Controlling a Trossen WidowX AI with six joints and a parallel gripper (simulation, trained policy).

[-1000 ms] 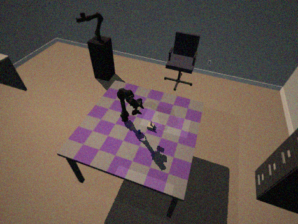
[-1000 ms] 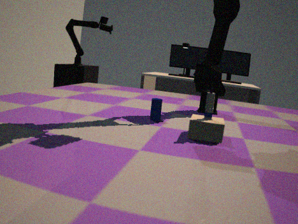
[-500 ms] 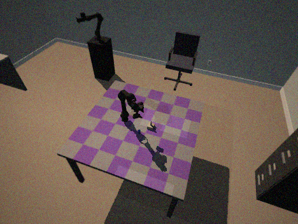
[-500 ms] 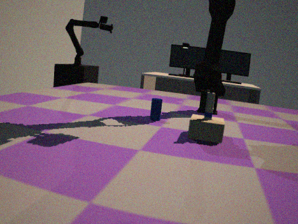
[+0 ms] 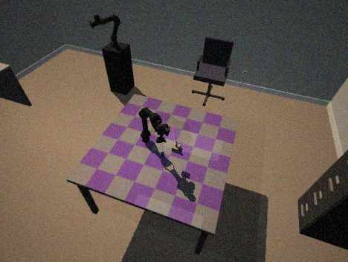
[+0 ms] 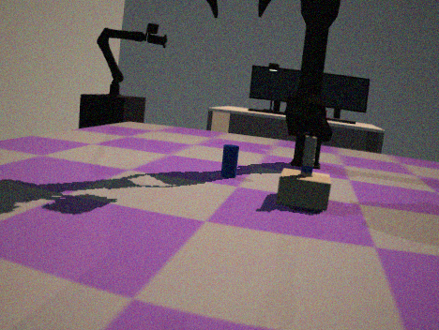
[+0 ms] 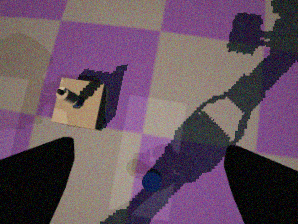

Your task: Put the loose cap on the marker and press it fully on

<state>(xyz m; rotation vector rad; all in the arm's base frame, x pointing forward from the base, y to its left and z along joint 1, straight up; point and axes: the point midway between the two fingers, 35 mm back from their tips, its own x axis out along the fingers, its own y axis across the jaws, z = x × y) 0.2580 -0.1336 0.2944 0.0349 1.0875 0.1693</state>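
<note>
Right now the blue cap is 40 mm behind my gripper tip and 240 mm below it. From my gripper tip the other things lie so: holder block: 50 mm ahead, 130 mm to the left, 250 mm below.
</note>
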